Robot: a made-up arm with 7 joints.
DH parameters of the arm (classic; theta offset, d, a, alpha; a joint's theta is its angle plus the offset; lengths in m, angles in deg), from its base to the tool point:
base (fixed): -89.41 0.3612 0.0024 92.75
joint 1: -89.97 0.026 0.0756 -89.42
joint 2: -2.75 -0.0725 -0.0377 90
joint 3: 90 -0.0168 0.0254 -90
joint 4: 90 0.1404 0.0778 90
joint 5: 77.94 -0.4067 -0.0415 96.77
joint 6: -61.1 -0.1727 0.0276 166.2
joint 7: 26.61 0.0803 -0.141 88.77
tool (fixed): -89.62 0.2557 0 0
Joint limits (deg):
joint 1: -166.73..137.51
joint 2: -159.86..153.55
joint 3: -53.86..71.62
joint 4: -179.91..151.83
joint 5: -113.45..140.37
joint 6: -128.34..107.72
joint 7: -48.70..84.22
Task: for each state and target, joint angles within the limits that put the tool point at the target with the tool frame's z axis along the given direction. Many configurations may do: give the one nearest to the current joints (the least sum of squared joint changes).
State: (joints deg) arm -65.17 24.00 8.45 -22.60 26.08 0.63 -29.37
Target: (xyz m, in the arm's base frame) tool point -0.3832 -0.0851 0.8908 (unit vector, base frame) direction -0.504 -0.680 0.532
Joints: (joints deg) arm -76.96 60.33 17.17 -14.47 -24.22 -10.70 5.24
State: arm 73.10 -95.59 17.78 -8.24 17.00 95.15 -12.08
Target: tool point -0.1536 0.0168 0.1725 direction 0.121 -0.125 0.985
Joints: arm 46.18 -91.19 11.29 -26.16 58.54 62.90 -18.24
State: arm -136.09 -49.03 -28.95 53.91 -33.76 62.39 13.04
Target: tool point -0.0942 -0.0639 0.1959 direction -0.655 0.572 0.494
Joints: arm -152.23 -88.78 -53.86 58.23 2.58 90.60 -7.13
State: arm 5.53 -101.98 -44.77 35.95 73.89 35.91 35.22
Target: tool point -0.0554 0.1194 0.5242 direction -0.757 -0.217 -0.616
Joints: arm -51.39 -88.22 -51.35 53.50 92.77 54.46 7.33
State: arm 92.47 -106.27 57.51 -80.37 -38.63 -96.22 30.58
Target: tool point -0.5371 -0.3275 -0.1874 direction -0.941 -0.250 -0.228
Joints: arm 82.51 -134.30 71.62 -80.68 -15.29 -77.78 22.96
